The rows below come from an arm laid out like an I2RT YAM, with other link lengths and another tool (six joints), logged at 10 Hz.
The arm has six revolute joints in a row. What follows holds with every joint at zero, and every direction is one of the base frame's.
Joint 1 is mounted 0.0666 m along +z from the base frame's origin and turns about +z.
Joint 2 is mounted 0.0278 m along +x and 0.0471 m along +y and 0.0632 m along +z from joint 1 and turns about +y.
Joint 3 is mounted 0.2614 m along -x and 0.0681 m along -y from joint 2 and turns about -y.
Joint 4 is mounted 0.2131 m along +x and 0.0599 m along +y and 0.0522 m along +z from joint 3 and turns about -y.
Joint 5 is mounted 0.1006 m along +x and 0.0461 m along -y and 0.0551 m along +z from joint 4 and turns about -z.
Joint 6 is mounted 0.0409 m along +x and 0.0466 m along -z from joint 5 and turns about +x.
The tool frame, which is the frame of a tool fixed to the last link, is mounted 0.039 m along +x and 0.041 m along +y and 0.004 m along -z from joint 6; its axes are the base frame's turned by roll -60.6, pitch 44.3 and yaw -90 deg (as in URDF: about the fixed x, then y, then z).
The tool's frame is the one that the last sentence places.
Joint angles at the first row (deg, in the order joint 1, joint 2, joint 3, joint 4, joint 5, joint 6):
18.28, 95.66, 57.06, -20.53, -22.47, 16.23
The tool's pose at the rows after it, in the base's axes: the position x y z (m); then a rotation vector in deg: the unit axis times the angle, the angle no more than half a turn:
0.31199 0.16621 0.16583 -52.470 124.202 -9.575
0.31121 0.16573 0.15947 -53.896 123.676 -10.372
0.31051 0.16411 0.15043 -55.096 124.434 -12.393
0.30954 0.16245 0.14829 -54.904 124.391 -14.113
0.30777 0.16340 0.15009 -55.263 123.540 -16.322
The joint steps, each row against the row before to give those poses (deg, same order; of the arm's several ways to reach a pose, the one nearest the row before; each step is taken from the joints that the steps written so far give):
-0.08, 0.62, 0.15, 0.10, 0.55, -2.08
0.03, 0.68, -0.52, 0.59, 0.48, -1.33
0.05, 0.90, -0.37, -0.17, 1.59, -0.77
0.03, -0.39, -0.76, 0.48, 1.36, -0.01
0.60, -0.92, -0.19, -0.22, 1.91, -0.24

